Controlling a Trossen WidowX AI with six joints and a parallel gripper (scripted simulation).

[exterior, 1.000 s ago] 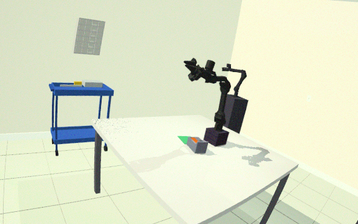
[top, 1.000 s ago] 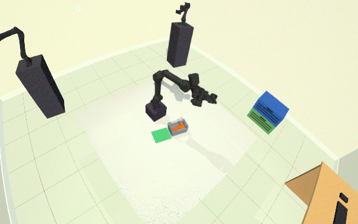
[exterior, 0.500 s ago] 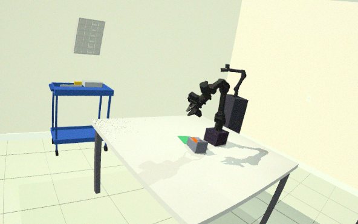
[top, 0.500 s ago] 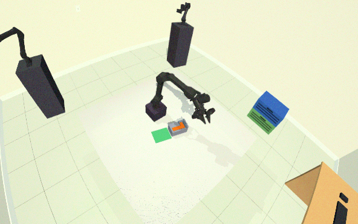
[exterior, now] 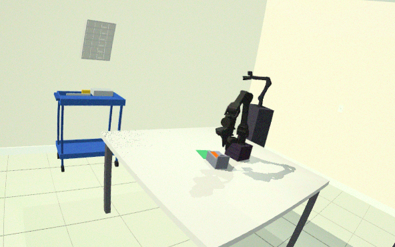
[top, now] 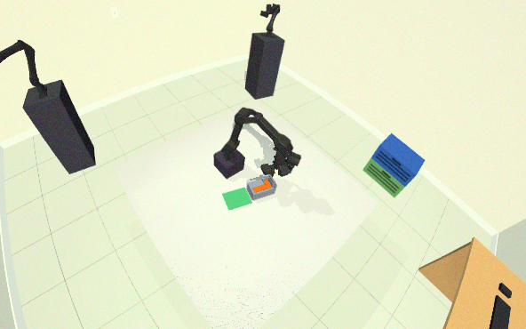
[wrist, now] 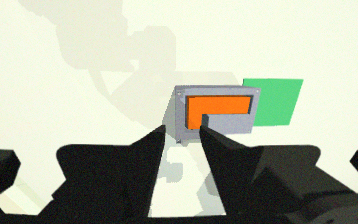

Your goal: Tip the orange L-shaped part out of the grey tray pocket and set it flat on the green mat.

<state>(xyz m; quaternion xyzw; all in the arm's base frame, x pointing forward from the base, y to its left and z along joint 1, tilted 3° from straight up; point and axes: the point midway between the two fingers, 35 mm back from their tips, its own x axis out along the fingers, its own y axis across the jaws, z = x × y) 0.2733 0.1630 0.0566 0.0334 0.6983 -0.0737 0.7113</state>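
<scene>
The orange L-shaped part lies 2 cm behind my gripper tip, 5 cm to the right of it and 10 cm below it. The rest, counted from my gripper tip: green mat: 4 cm behind, 22 cm to the right, 16 cm below.
</scene>
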